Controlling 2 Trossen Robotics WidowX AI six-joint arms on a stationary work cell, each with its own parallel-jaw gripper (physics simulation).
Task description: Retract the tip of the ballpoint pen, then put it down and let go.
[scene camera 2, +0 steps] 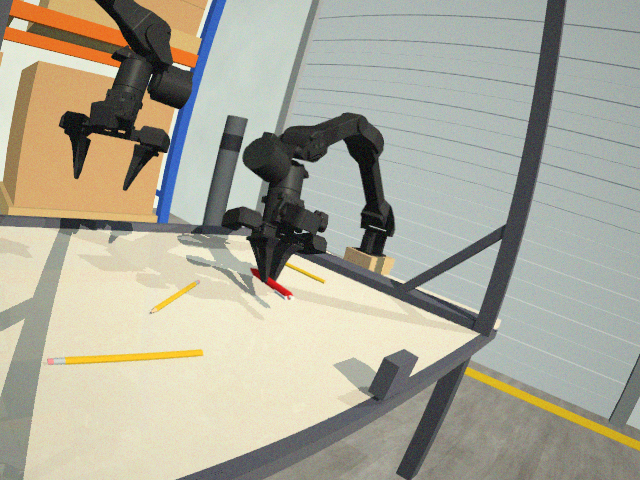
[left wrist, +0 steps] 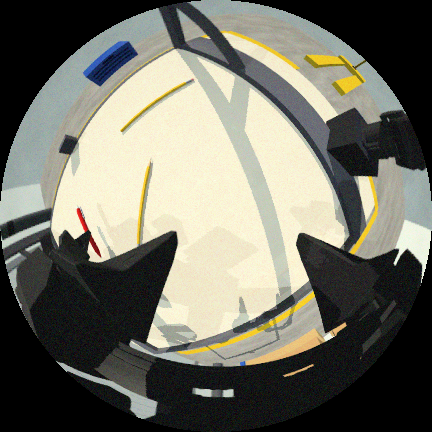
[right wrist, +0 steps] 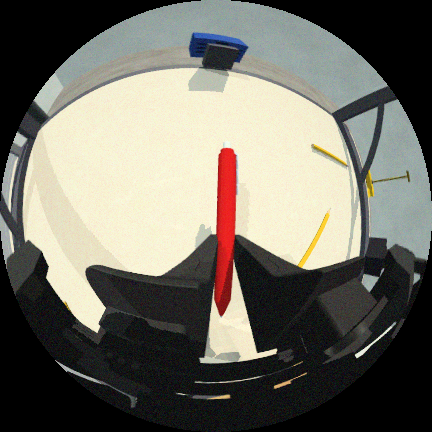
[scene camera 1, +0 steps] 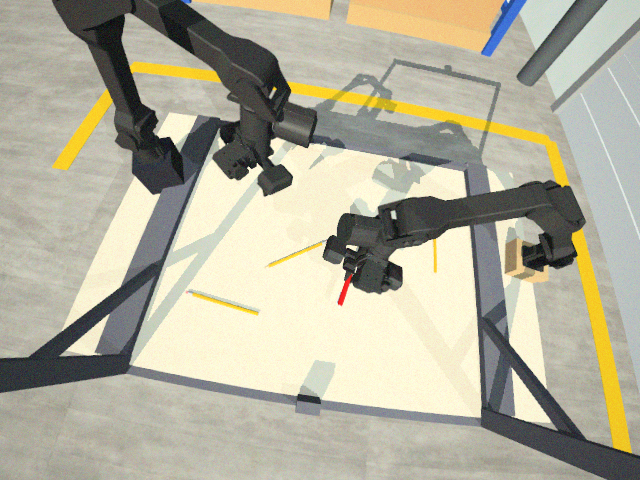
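Note:
The red ballpoint pen is between the fingers of my right gripper, which is shut on it and holds it slightly above the table. In the right wrist view its pale push button points away from the gripper and its dark red cone end points back between the fingers. No writing point shows beyond the cone. The pale clip is on the pen's right side there. My left gripper is open and empty, high above the table's far left part.
Three yellow pencils lie on the table: one pencil, a second pencil and a third pencil. A dark block stands at the near edge.

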